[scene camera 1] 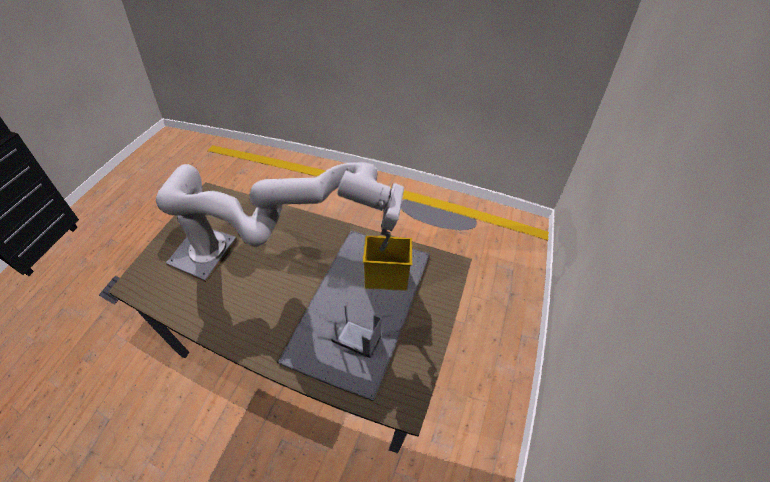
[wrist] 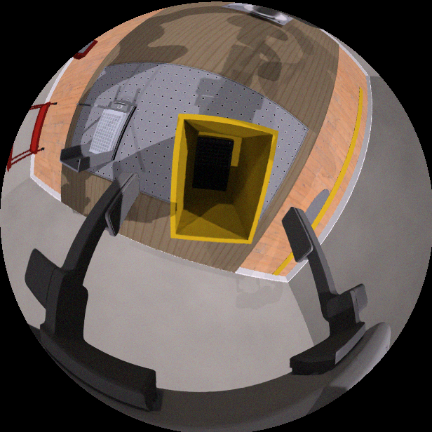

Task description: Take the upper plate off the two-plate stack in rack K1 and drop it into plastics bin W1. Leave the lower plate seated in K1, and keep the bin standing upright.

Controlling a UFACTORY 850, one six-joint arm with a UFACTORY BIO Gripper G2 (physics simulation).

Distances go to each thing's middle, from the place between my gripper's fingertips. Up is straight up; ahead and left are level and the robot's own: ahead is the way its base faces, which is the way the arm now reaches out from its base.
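You'd find my gripper 2 cm to the right of the yellow plastics bin W1 point(scene camera 1: 390, 269), 1 cm short of it and 18 cm above it. There's a black gridded plate point(wrist: 212, 160) as well, and that one's 1 cm to the left of my hand, 1 cm ahead of it and 26 cm below it.
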